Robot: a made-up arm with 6 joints. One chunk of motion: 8 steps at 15 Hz.
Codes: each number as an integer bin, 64 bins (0 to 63) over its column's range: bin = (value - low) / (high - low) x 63, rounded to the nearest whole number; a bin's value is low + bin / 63 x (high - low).
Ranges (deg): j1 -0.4..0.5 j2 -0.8..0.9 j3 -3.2..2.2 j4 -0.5..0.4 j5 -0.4..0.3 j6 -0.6..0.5
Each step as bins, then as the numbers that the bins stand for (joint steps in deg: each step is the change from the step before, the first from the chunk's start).
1 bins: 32 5 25 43 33 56
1 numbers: 0.057 -0.665 -1.057 0.114 -0.033 0.378
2 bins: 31 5 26 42 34 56
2 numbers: 0.043 -0.665 -0.971 0.100 -0.022 0.378
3 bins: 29 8 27 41 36 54
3 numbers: 0.014 -0.584 -0.886 0.086 0.000 0.343
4 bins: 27 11 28 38 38 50
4 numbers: -0.014 -0.503 -0.800 0.043 0.022 0.273
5 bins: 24 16 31 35 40 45
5 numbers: -0.057 -0.368 -0.543 0.000 0.044 0.186
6 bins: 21 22 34 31 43 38
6 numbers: -0.100 -0.206 -0.286 -0.057 0.078 0.063
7 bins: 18 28 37 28 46 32
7 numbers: -0.143 -0.044 -0.029 -0.100 0.111 -0.041
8 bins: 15 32 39 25 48 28
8 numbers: -0.186 0.063 0.143 -0.143 0.133 -0.111
